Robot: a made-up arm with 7 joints. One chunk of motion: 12 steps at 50 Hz.
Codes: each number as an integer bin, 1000 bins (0 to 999) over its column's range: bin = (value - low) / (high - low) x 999, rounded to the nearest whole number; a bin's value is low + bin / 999 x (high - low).
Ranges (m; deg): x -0.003..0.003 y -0.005..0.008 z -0.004..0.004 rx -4.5..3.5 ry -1..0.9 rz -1.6..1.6
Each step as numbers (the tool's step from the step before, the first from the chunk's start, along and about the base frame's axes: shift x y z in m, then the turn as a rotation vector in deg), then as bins.
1 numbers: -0.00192 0.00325 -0.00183 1.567 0.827 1.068
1 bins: 180 634 271 758 961 833
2 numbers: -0.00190 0.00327 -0.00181 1.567 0.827 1.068
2 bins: 183 636 273 758 961 833
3 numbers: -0.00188 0.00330 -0.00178 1.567 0.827 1.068
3 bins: 186 638 277 758 961 833
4 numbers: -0.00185 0.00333 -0.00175 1.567 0.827 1.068
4 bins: 191 640 281 758 961 833
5 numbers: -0.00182 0.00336 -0.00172 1.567 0.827 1.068
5 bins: 196 642 285 758 961 833
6 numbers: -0.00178 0.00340 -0.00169 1.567 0.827 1.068
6 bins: 203 646 288 758 961 833
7 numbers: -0.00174 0.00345 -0.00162 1.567 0.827 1.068
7 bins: 210 649 297 758 961 833
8 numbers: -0.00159 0.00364 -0.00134 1.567 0.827 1.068
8 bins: 235 664 332 758 961 833
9 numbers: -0.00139 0.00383 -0.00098 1.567 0.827 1.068
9 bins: 268 679 377 758 961 833
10 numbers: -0.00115 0.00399 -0.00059 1.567 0.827 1.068
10 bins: 308 691 426 758 961 833
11 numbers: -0.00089 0.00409 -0.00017 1.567 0.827 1.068
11 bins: 351 699 478 758 961 833
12 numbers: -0.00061 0.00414 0.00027 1.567 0.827 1.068
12 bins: 398 702 533 758 961 833
